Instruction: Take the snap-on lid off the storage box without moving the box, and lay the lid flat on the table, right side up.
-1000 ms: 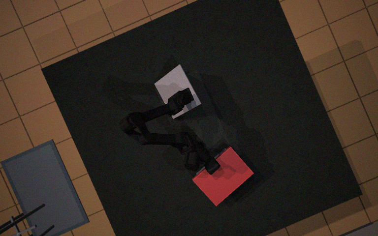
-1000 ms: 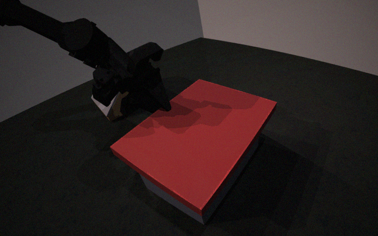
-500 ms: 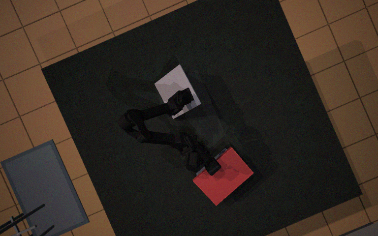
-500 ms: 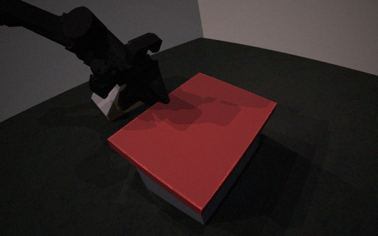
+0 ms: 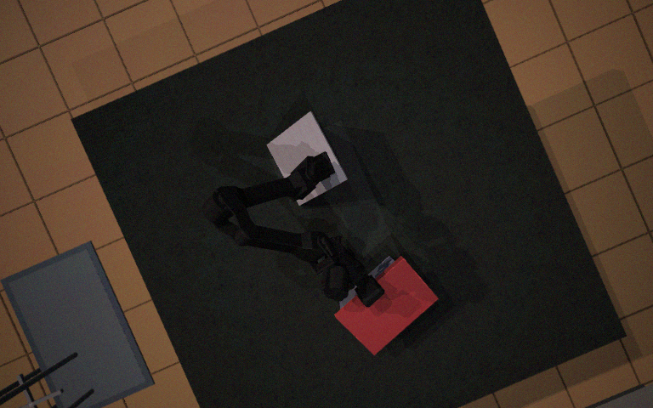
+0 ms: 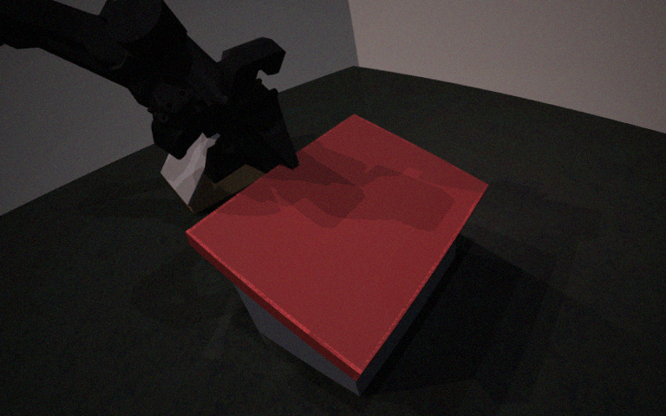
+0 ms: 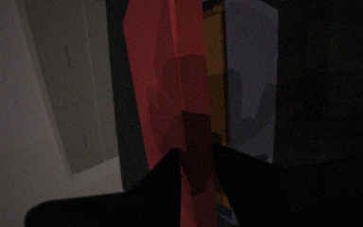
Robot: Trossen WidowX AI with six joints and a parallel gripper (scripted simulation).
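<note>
My gripper tip is now 7 cm short of the red lid, 2 cm to the right of it and 2 cm above it. Also, from my gripper tip: grey storage box 6 cm ahead, 2 cm to the left, 10 cm below.
</note>
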